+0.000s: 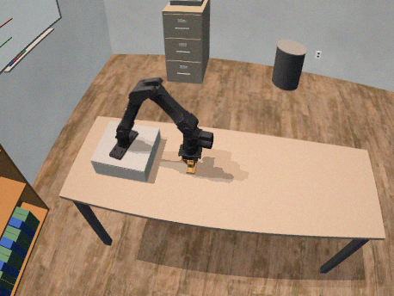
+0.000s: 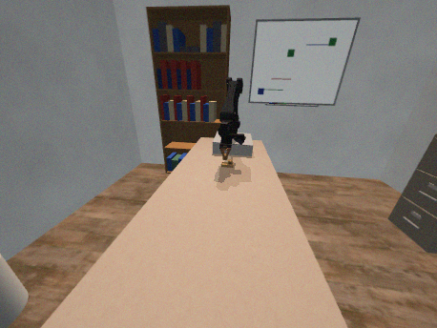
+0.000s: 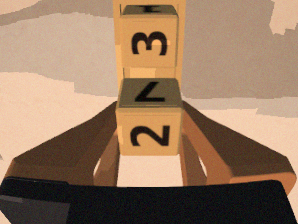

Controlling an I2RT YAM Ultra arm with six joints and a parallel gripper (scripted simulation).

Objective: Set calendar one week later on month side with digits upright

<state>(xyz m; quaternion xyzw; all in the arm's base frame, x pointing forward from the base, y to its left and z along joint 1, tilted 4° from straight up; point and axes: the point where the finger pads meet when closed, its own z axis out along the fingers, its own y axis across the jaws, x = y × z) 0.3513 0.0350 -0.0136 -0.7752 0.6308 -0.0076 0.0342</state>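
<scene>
Now: the calendar tray 20 mm to the left of my hand and 50 mm below it. From my hand the other things lie so: wooden digit cube (10 mm behind, 30 mm to the left, 40 mm below).
</scene>
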